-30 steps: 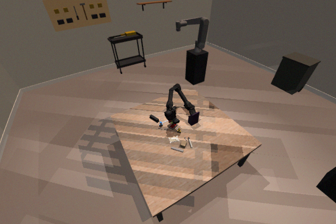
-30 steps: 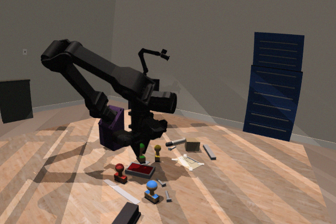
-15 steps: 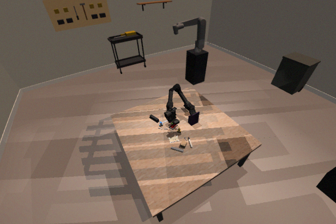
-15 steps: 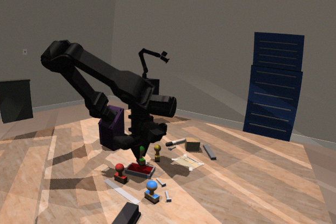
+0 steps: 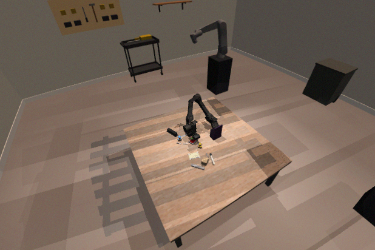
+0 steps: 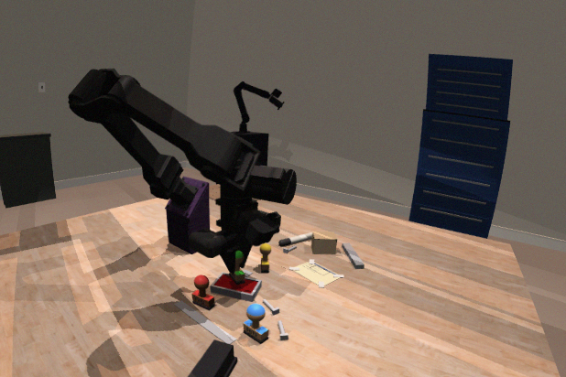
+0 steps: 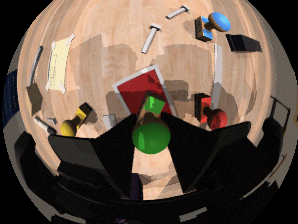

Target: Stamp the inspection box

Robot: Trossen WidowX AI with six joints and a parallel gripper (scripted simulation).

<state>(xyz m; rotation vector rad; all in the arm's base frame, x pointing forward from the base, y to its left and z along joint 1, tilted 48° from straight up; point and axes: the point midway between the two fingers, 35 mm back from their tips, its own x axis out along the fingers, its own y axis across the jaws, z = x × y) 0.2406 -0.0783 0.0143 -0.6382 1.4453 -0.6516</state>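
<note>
Now: gripper tip 4 cm above the red ink pad. From my gripper tip the other things lie so: yellow-knobbed stamp: 11 cm to the left, 3 cm below, 1 cm behind; green-knobbed stamp: right at my gripper tip; red-knobbed stamp: 8 cm to the right, 3 cm below, 1 cm behind.
</note>
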